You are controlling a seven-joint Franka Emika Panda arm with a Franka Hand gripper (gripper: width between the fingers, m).
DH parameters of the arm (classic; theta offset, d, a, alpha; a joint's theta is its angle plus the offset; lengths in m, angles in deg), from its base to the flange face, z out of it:
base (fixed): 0 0 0 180
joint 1: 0 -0.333 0 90
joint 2: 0 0 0 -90
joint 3: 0 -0.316 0.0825 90
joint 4: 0 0 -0.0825 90
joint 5: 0 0.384 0 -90
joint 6: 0 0 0.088 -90
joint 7: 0 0.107 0 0
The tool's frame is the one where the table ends.
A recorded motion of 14 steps. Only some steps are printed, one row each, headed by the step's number.
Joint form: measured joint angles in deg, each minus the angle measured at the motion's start. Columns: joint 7, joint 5, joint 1, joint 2, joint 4, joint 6, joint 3.
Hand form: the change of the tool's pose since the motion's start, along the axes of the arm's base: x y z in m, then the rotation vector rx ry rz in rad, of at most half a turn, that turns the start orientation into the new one. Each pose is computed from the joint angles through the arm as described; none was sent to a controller.
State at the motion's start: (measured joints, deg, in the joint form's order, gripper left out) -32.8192 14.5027 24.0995 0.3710 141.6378 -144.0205 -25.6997
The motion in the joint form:
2: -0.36 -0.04 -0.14 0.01 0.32 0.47 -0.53
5: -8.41 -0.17 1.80 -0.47 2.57 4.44 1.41
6: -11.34 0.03 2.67 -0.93 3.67 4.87 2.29
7: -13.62 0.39 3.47 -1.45 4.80 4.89 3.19
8: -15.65 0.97 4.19 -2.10 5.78 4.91 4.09
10: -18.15 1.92 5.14 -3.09 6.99 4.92 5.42
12: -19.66 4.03 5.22 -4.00 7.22 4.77 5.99
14: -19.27 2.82 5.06 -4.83 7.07 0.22 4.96
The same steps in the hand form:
2: -0.0030 0.0058 -0.0030 0.0006 0.0127 0.0197
5: -0.0242 -0.0235 -0.0201 0.0110 0.0895 0.1032
6: -0.0325 -0.0369 -0.0245 0.0153 0.1000 0.1213
7: -0.0404 -0.0497 -0.0279 0.0195 0.1047 0.1257
8: -0.0476 -0.0616 -0.0295 0.0249 0.1048 0.1240
10: -0.0570 -0.0779 -0.0300 0.0331 0.1004 0.1135
12: -0.0580 -0.0830 -0.0248 0.0469 0.0779 0.0982
14: -0.0470 -0.0793 -0.0119 -0.0101 -0.0019 0.1171

